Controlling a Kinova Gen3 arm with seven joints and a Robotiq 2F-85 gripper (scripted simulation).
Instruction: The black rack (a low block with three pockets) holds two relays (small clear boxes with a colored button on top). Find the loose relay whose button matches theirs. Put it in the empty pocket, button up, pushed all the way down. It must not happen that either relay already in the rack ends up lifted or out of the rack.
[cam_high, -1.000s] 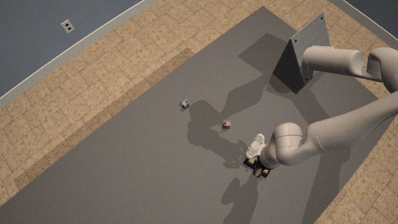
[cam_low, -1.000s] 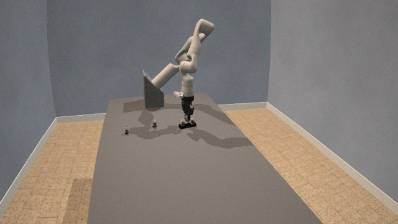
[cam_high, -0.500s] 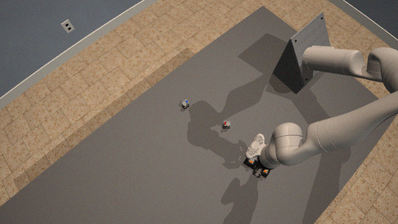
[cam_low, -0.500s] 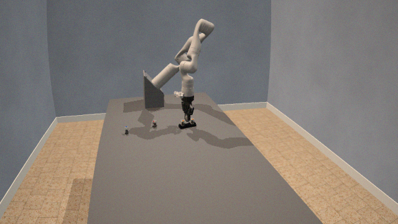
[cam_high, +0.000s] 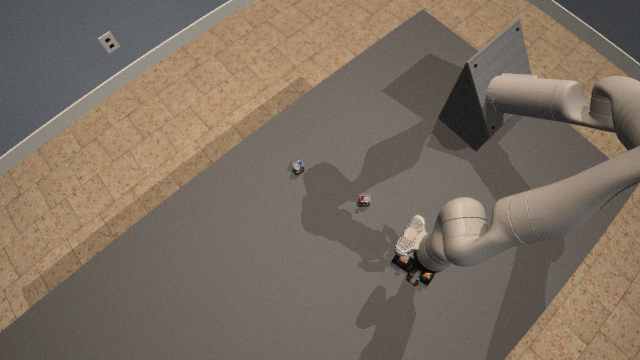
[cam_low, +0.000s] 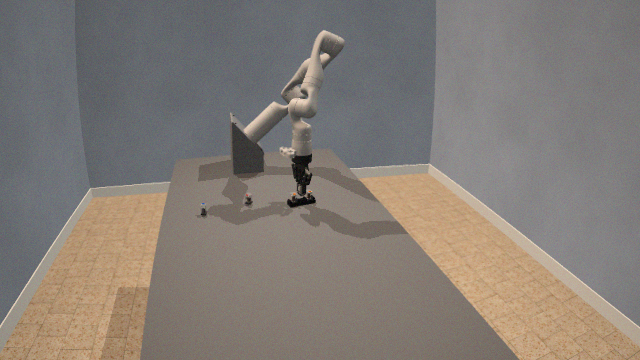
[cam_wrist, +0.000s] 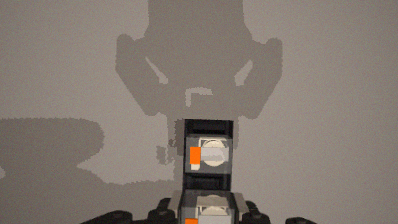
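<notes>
Right now my hand is 5 cm above the black rack.
</notes>
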